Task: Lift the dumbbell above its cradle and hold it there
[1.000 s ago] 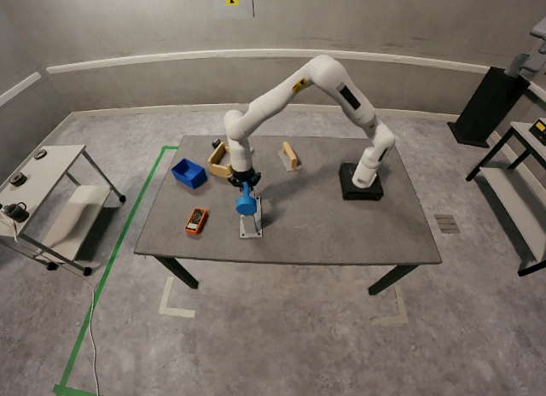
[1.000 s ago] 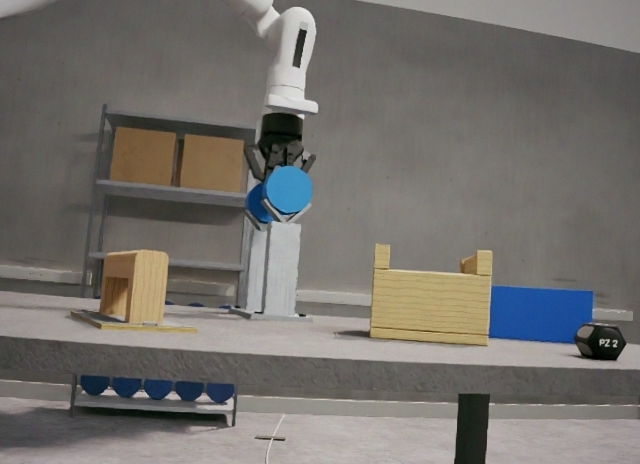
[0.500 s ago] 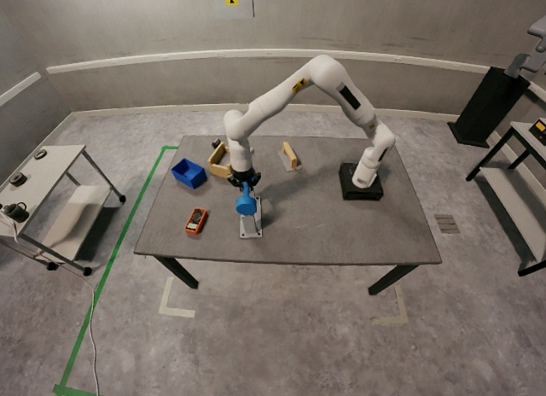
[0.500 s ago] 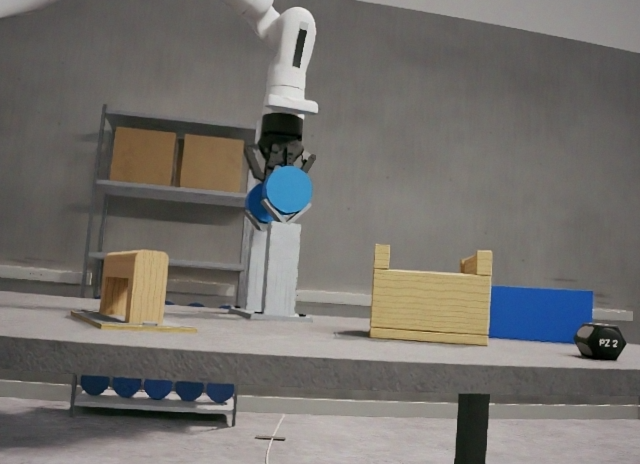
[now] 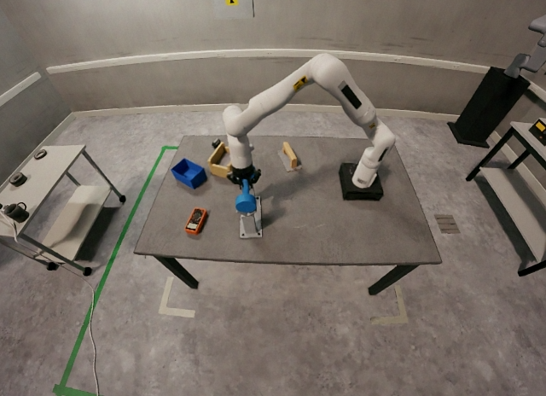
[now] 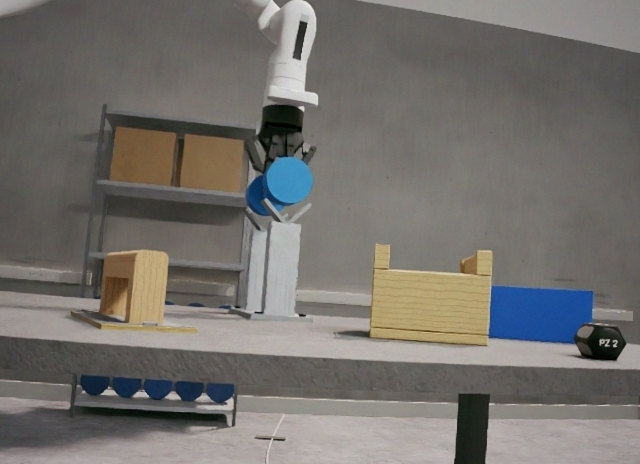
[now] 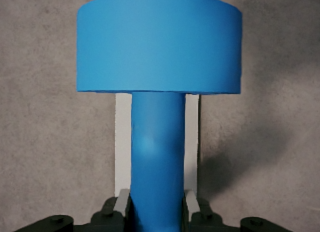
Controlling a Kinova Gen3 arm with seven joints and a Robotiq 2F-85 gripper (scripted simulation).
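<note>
The grey cradle lies 140 mm below my hand. The rest, counted from my hand: blue dumbbell (right at my hand); then wooden crate (300 mm to the right, 210 mm ahead, 180 mm below).
</note>
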